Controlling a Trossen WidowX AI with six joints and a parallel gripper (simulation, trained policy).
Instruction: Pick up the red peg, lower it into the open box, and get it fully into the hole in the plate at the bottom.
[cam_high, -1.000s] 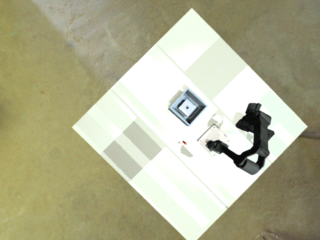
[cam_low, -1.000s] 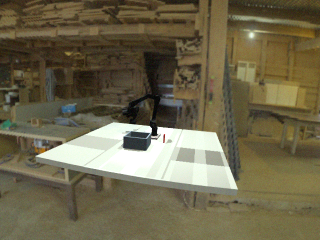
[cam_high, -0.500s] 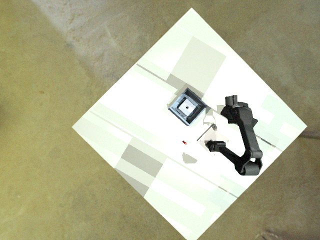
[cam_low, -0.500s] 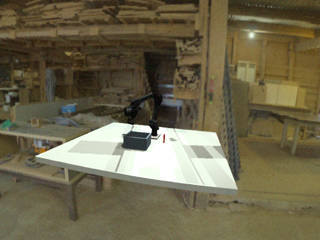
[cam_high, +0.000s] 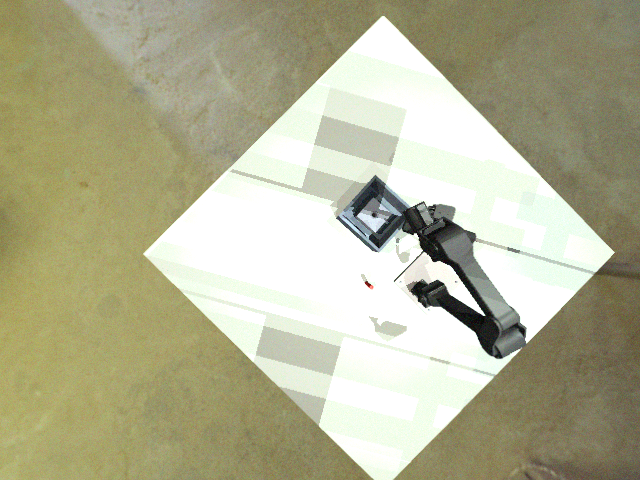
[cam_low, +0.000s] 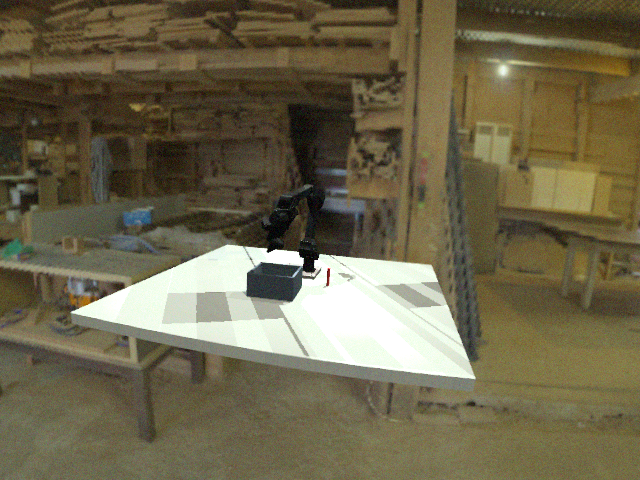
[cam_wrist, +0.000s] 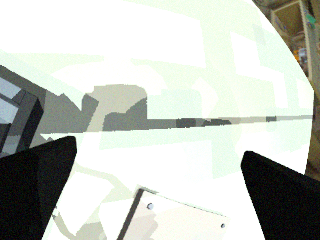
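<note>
Right now my gripper tip is 290 mm to the right of the red peg, 120 mm above it and 10 mm past it. Also, from my gripper tip: dark box (160 mm ahead, 130 mm below, 100 mm to the left).
</note>
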